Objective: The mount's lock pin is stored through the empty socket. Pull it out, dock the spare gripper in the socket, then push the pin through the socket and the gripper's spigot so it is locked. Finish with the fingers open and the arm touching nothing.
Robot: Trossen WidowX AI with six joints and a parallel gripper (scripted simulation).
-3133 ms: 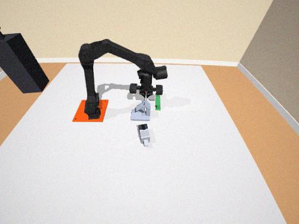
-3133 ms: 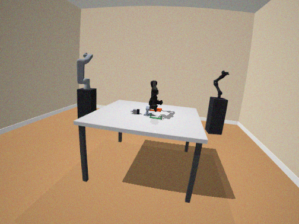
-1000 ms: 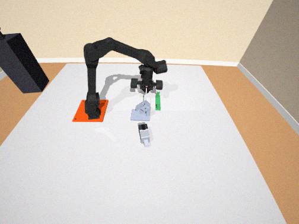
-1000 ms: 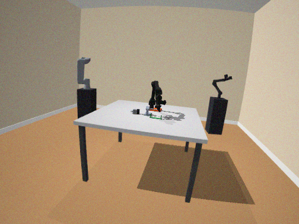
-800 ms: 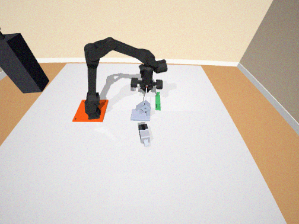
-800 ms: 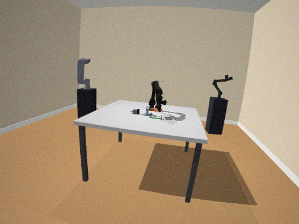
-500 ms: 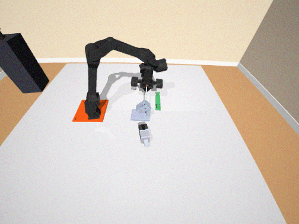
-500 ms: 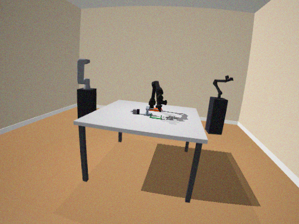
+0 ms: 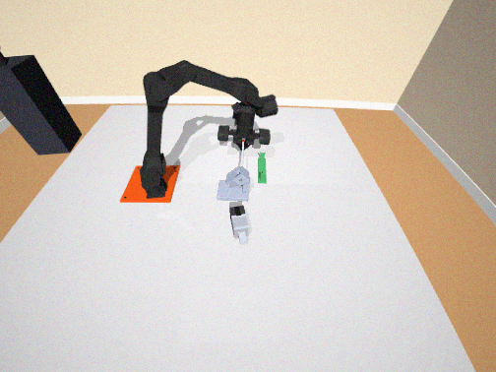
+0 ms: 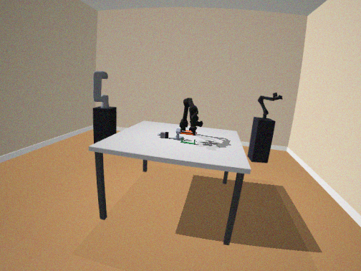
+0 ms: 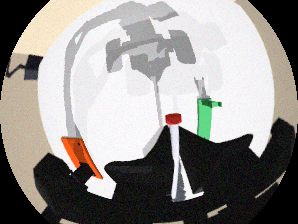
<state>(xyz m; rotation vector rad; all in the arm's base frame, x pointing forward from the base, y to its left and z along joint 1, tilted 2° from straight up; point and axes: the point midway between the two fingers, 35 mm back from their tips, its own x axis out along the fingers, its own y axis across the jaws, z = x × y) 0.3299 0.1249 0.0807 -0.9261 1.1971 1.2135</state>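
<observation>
Now: gripper tip 7 cm short of the green pin cradle, 6 cm to the left of it and 4 cm above it. The rest, counted from my gripper tip: grey mount (16 cm to the right, 3 cm behind, 1 cm below); spare gripper (32 cm to the right, 5 cm behind, 4 cm below).
</observation>
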